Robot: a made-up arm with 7 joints.
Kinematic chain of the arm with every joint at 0, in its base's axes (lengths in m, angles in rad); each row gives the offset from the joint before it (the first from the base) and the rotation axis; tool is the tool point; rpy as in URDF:
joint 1: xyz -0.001 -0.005 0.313 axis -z
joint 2: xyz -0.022 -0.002 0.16 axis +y
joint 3: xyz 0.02 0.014 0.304 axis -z
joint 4: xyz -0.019 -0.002 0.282 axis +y
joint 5: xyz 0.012 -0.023 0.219 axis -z
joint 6: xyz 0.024 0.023 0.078 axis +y
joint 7: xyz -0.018 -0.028 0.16 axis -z
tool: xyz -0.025 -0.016 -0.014 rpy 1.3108 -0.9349 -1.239
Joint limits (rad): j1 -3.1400..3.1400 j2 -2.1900..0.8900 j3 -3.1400..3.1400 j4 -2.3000..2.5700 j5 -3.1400..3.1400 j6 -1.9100..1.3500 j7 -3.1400..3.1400
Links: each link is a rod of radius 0.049 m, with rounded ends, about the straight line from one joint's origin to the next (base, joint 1, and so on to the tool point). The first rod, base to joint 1, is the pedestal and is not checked.
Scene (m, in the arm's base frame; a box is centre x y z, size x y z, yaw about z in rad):
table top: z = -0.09
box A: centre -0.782 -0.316 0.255 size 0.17 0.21 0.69 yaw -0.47
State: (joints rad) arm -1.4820 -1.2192 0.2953 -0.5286 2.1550 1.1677 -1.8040
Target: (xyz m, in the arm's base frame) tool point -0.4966 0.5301 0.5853
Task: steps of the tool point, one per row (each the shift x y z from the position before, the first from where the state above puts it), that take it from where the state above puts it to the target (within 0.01 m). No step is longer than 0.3 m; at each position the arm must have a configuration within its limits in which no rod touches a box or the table.
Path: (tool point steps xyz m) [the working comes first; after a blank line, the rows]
Joints at the target: 0.3610 -1.0080 1.1016 -1.1900 2.5471 1.1511 -1.7494
Straight joint move there: touches box A.

1: -0.2489 0.0529 0.0645
2: -0.2224 0.1261 0.0704
3: -0.1717 0.1887 0.0749
4: -0.1013 0.2323 0.0777
5: -0.0424 0.2456 -0.0635
6: 0.0417 0.2416 -0.0538
7: 0.1159 0.2077 -0.0430
8: 0.1702 0.1512 -0.0320

